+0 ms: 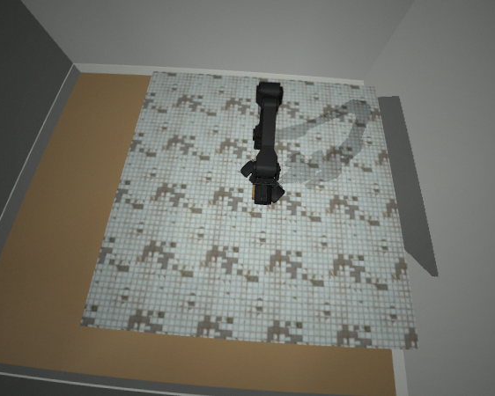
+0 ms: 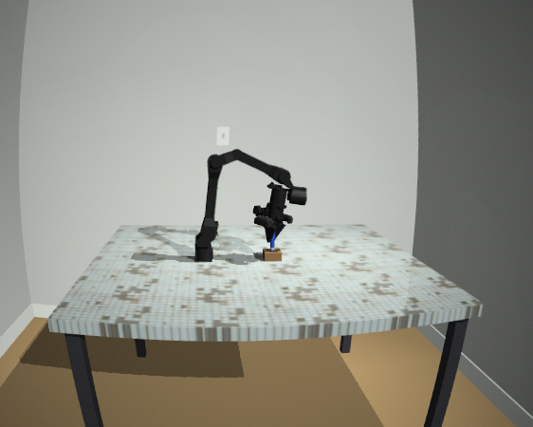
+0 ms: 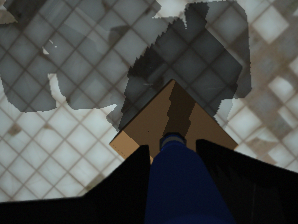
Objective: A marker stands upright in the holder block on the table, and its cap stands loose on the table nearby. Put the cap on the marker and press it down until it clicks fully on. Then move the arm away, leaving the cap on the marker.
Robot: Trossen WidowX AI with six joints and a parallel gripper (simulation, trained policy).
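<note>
The holder block is 10 mm ahead of my gripper tip and 50 mm below it. Round my gripper tip: blue cap: 40 mm above.
</note>
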